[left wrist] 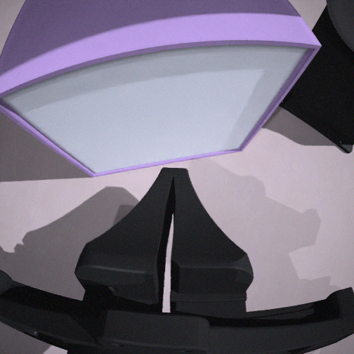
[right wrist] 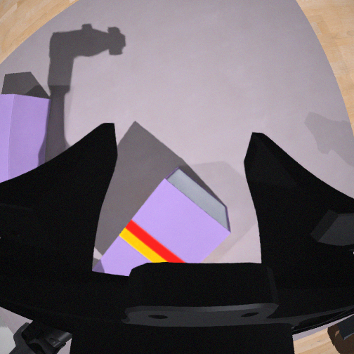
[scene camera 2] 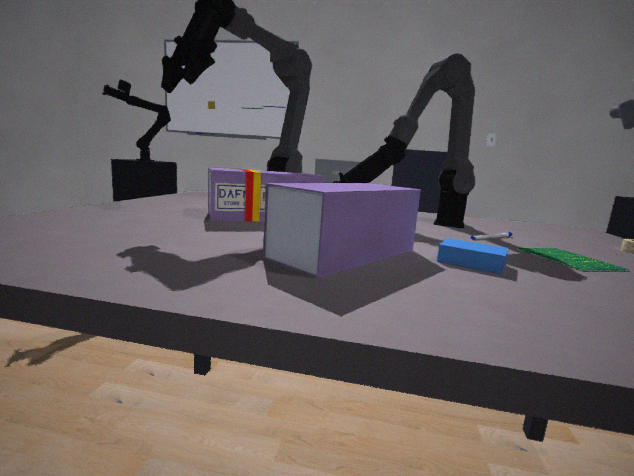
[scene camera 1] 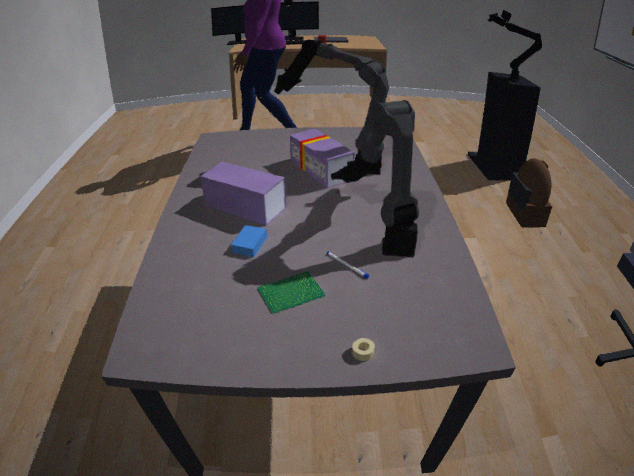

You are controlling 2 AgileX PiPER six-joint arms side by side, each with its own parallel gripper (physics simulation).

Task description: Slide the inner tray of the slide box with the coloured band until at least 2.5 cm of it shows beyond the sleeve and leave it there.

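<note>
The slide box with the red and yellow band [scene camera 1: 318,153] [scene camera 2: 230,197] [right wrist: 175,225] is purple and stands at the far side of the table. The pale end of its inner tray [scene camera 1: 340,164] [left wrist: 150,110] [right wrist: 200,195] lies about flush in the sleeve's end. My left gripper [scene camera 1: 333,177] [left wrist: 174,182] is shut and empty, its tips close in front of that pale end; the left wrist view does not show clearly whether they touch. In scene camera 2 its tips are hidden behind the boxes. My right gripper [scene camera 2: 178,84] [right wrist: 182,142] is open and empty, high above the table.
A plain purple box [scene camera 1: 235,192] [scene camera 2: 353,225] stands near the banded one. A blue block [scene camera 1: 249,240] [scene camera 2: 472,255], a pen [scene camera 1: 348,264] [scene camera 2: 491,235], a green cloth [scene camera 1: 290,292] [scene camera 2: 573,259] and a tape roll [scene camera 1: 363,349] lie on the table [scene camera 1: 230,348].
</note>
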